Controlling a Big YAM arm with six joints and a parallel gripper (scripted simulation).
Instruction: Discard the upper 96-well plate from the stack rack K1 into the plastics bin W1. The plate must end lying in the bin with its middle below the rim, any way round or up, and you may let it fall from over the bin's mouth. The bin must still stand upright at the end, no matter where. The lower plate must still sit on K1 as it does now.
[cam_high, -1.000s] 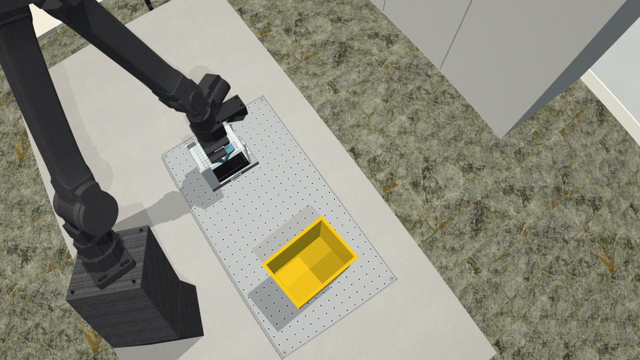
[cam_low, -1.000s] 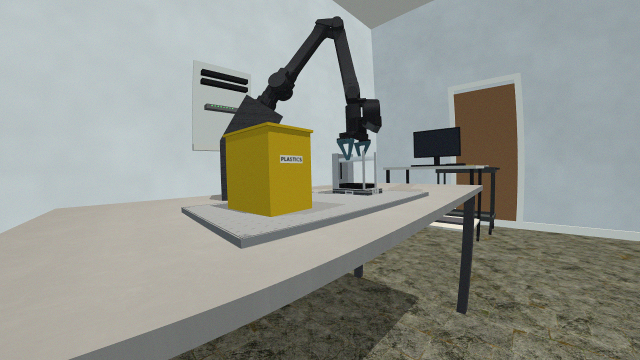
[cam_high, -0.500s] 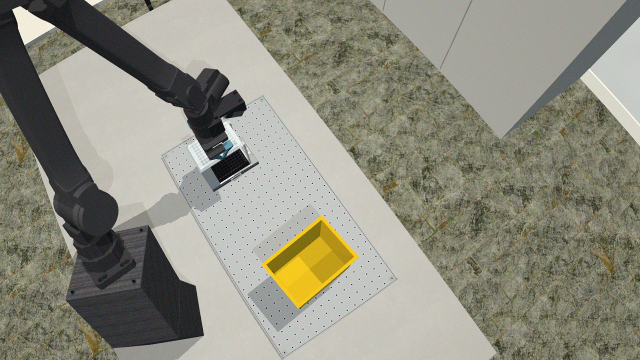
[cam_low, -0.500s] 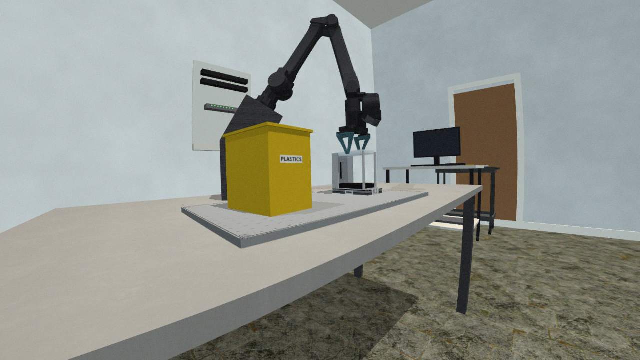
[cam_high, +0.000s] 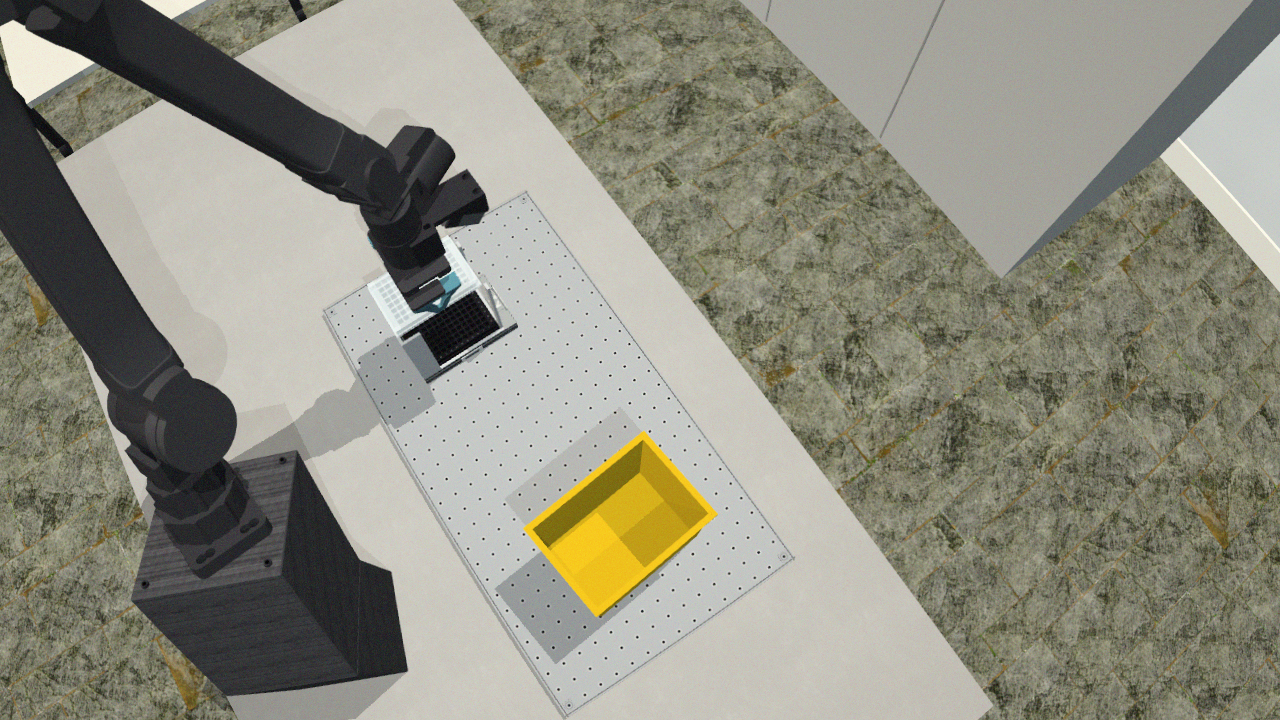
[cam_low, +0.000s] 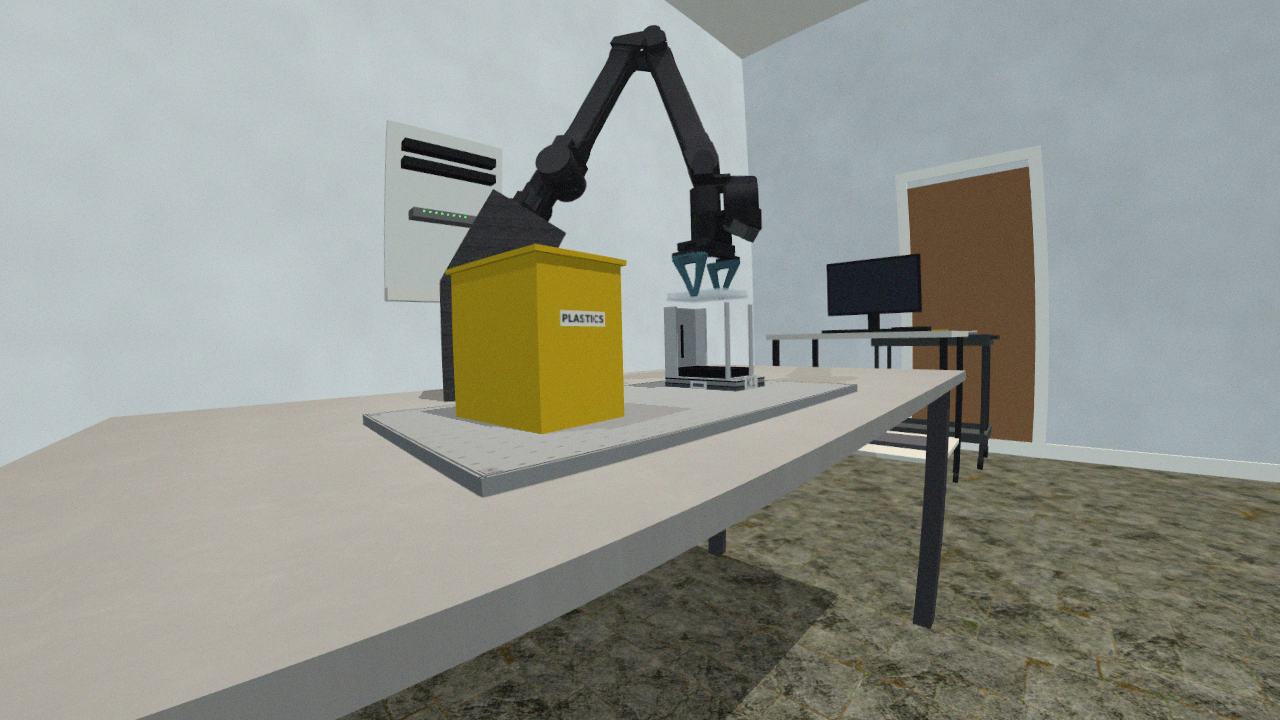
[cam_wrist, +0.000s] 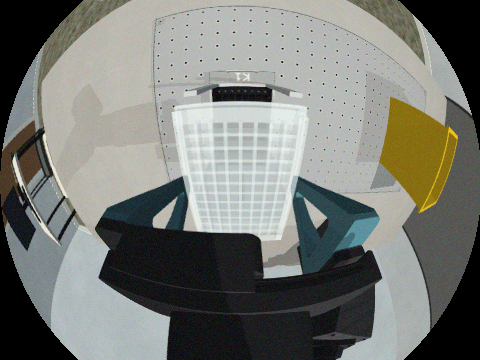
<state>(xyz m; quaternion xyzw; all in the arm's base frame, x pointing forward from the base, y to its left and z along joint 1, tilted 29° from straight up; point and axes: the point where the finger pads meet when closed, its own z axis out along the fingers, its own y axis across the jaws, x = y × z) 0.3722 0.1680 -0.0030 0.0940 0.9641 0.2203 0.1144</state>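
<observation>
Now: hand 2 cm past the yellow plastics bin W1, 40 cm to the left of it and 8 cm above it. From my hand the other things lie so: black plate: 15 cm below; then white 96-well plate: 1 cm below.
</observation>
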